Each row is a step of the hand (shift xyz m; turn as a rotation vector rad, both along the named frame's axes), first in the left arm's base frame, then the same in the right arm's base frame.
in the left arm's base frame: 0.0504 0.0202 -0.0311 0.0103 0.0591 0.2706
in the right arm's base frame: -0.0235 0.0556 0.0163 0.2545 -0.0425 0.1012
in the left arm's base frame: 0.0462 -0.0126 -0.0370 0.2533 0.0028 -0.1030
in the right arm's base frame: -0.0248 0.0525 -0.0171 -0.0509 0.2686 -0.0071
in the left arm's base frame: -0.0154 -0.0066 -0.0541 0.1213 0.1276 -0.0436
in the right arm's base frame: -0.0543 -0.0045 -0.0154 -0.0389 0.1283 0.1221
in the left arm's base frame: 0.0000 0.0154 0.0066 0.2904 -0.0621 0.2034
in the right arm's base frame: 0.0039 -0.0012 0.0162 0.2632 0.2445 -0.0220
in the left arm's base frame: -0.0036 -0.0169 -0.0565 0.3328 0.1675 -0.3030
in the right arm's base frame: -0.0527 0.0074 -0.0257 -0.2552 0.3868 0.1260
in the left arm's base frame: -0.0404 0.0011 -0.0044 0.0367 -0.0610 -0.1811
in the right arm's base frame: -0.0123 -0.0387 -0.0006 -0.1584 0.0711 -0.0878
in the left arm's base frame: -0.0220 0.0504 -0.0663 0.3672 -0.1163 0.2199
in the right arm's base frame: -0.0765 -0.0083 0.0388 0.3028 0.3163 -0.0710
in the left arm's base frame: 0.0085 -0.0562 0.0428 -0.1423 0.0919 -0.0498
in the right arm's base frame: 0.0520 -0.0004 -0.0485 -0.0905 -0.1292 0.0793
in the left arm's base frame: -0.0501 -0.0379 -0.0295 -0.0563 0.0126 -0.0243
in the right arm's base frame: -0.0323 -0.0436 -0.0433 -0.0365 -0.0504 0.0072
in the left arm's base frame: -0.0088 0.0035 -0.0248 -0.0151 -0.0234 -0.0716
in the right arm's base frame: -0.0263 -0.0037 -0.0007 -0.0685 -0.0009 -0.0347
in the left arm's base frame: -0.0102 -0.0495 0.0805 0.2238 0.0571 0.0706
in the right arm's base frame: 0.0838 -0.0261 -0.0365 0.1028 0.2060 0.0731
